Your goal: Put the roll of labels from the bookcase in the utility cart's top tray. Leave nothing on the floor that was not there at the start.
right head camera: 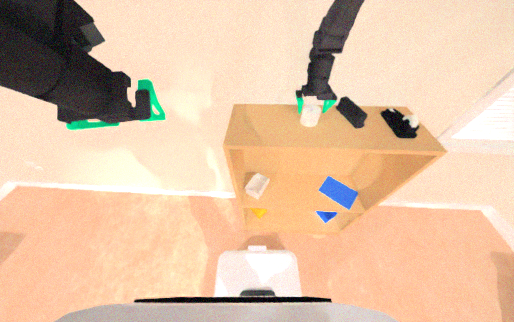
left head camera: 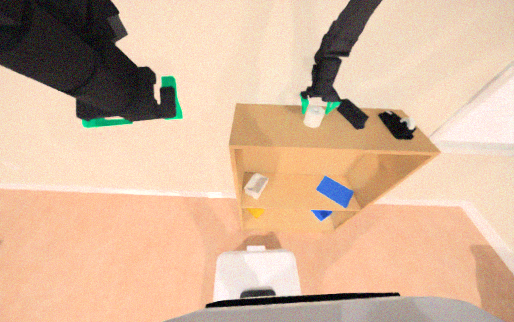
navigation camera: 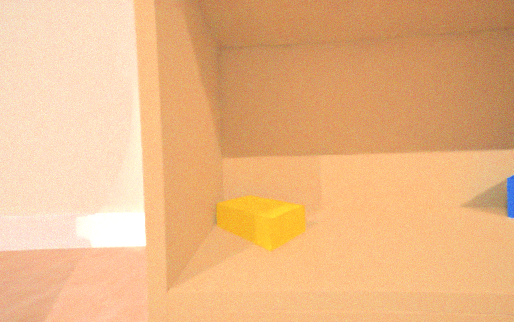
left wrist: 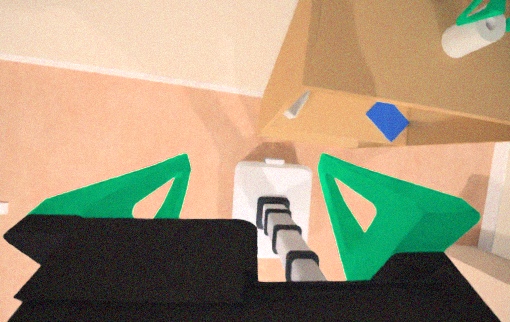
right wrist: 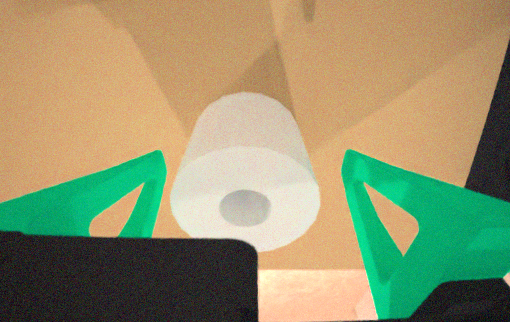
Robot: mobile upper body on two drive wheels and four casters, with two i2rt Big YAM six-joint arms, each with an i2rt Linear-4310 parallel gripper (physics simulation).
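Frame: origin at the left arm's base, x right, y ahead, z up, level; metres.
Seen in the pictures: left gripper, fingertip midpoint: [right head camera: 141,119] [left head camera: 157,117] [left wrist: 254,161]; right gripper, fingertip midpoint: [right head camera: 311,112] [left head camera: 314,113] [left wrist: 477,26] [right wrist: 253,160].
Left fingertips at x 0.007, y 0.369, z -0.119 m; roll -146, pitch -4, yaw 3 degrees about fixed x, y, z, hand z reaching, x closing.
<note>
Pixels of each thing's top centre, then the offset from my left fingertips to it. "spot": a spot on its surface instead.
- wooden bookcase, surface spot: [left wrist: 345,65] spot: dz -0.231, dx +0.194, dy +0.201 m
- black box, middle of its top: [right head camera: 354,105] [left head camera: 355,107] dz -0.177, dx +0.626, dy +0.309 m
- black holder with white pieces, middle of its top: [right head camera: 408,110] [left head camera: 405,112] dz -0.161, dx +0.801, dy +0.252 m
- white box, surface spot: [left head camera: 256,185] spot: dz -0.763, dx +0.226, dy +0.293 m
- yellow box, middle of its top: [navigation camera: 257,204] [left head camera: 254,207] [right head camera: 257,207] dz -1.146, dx +0.221, dy +0.299 m
The roll of labels [left head camera: 313,118] [right head camera: 310,116] [left wrist: 467,40] [right wrist: 245,170], a white cylinder with a hole in its end, stands upright on top of the wooden bookcase [left head camera: 270,131] [right head camera: 265,131] [left wrist: 345,65]. My right gripper [left head camera: 320,106] [right head camera: 316,105] [right wrist: 253,160] is open, its green fingers at either side of the roll, with a gap between each fingertip and the roll in the right wrist view. My left gripper [left wrist: 254,161] is open and empty, in the air left of the bookcase in the head views. The utility cart does not show in these views.
A black box [left head camera: 353,114] [right head camera: 352,112] and a black holder with white pieces [left head camera: 397,125] [right head camera: 399,123] are on the bookcase top, right of the roll. A white box [left head camera: 256,185], blue boxes [left head camera: 335,191] and a yellow box [navigation camera: 260,220] lie on the shelves. The robot's white base [left head camera: 256,270] is before the bookcase.
</note>
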